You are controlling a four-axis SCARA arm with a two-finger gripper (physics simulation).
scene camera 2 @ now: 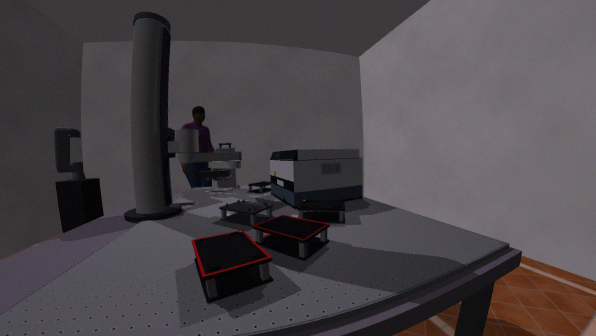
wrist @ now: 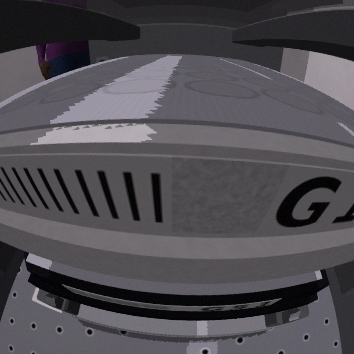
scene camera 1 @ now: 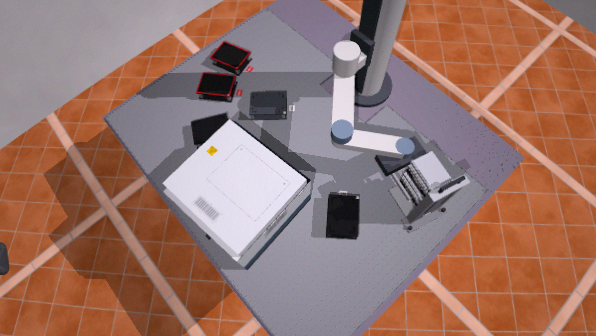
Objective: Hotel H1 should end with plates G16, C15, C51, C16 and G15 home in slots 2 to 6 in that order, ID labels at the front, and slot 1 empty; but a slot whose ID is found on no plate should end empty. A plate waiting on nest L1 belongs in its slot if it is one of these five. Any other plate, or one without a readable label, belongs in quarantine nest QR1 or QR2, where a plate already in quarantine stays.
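Where they show: arm's base, link origin: [scene camera 2: 154,213] [scene camera 1: 365,85].
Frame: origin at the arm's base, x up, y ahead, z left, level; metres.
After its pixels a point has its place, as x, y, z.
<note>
Hotel H1 [scene camera 1: 434,176] {0.289, 0.288, 0.538} stands at the right of the table in scene camera 1, with several pale plates stacked in it. In the wrist view a plate [wrist: 225,197] is very close and fills the width; its front label starts "G1", the last digit is cut off. It fits plate G16. Plate G51 [wrist: 172,300] sits in the slot below, label at the front. My gripper [scene camera 1: 412,182] reaches into the hotel, level with the G1 plate, and is shut on it; the plate hides the fingertips. The quarantine nests [scene camera 1: 230,55] {0.063, 0.385, -0.550} [scene camera 1: 216,85] {0.063, 0.543, -0.450} [scene camera 2: 231,252] {0.063, 0.394, -0.574} [scene camera 2: 291,227] {0.063, 0.537, -0.474} have red rims and dark tops.
A large white instrument [scene camera 1: 237,182] {0.267, 0.789, 0.094} [scene camera 2: 325,175] {0.148, 0.789, -0.110} stands on the table [scene camera 1: 300,280] {0.013, 0.834, 0.457}. A black nest [scene camera 1: 343,215] {0.063, 0.549, 0.393} is between it and the hotel. A grey nest [scene camera 1: 268,105] {0.063, 0.437, -0.195} [scene camera 2: 246,207] {0.063, 0.430, -0.231} and another black one [scene camera 1: 210,128] {0.063, 0.701, -0.279} stand towards the quarantine nests. The arm's column [scene camera 1: 382,50] {0.323, 0.037, 0.065} rises behind.
</note>
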